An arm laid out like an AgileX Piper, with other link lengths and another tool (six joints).
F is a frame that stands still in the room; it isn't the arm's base.
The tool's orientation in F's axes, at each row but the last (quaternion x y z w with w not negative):
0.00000 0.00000 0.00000 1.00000
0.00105 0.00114 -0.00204 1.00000
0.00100 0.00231 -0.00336 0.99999
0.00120 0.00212 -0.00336 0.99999
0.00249 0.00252 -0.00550 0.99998
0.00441 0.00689 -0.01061 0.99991
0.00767 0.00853 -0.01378 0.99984
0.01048 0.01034 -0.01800 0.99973
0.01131 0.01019 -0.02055 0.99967
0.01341 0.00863 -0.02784 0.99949
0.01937 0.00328 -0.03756 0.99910
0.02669 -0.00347 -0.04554 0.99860
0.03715 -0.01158 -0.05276 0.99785
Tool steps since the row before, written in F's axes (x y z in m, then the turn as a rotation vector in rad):
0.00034 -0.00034 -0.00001 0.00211 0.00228 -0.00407
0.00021 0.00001 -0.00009 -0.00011 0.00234 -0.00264
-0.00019 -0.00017 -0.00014 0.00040 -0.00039 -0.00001
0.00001 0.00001 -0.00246 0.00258 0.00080 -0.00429
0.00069 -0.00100 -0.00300 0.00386 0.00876 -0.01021
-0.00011 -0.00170 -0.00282 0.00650 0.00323 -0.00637
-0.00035 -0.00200 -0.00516 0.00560 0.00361 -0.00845
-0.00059 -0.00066 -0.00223 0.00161 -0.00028 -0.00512
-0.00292 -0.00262 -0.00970 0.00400 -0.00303 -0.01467
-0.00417 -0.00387 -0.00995 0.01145 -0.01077 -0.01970
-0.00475 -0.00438 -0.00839 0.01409 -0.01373 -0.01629
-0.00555 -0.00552 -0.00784 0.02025 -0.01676 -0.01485
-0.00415 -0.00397 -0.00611 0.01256 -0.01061 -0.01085
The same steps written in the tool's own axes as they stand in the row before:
0.00034 -0.00034 -0.00001 0.00211 0.00228 -0.00407
0.00021 0.00001 -0.00009 -0.00011 0.00233 -0.00265
-0.00019 -0.00017 -0.00014 0.00040 -0.00039 -0.00001
0.00002 0.00000 -0.00246 0.00259 0.00081 -0.00428
0.00072 -0.00101 -0.00299 0.00382 0.00875 -0.01023
-0.00003 -0.00173 -0.00281 0.00652 0.00331 -0.00631
-0.00021 -0.00209 -0.00513 0.00564 0.00364 -0.00841
-0.00052 -0.00073 -0.00223 0.00173 -0.00033 -0.00508
-0.00261 -0.00295 -0.00969 0.00443 -0.00319 -0.01451
-0.00377 -0.00436 -0.00991 0.01238 -0.01063 -0.01921
-0.00434 -0.00504 -0.00824 0.01521 -0.01325 -0.01567
-0.00506 -0.00641 -0.00748 0.02163 -0.01562 -0.01413
-0.00382 -0.00483 -0.00569 0.01340 -0.01003 -0.01038

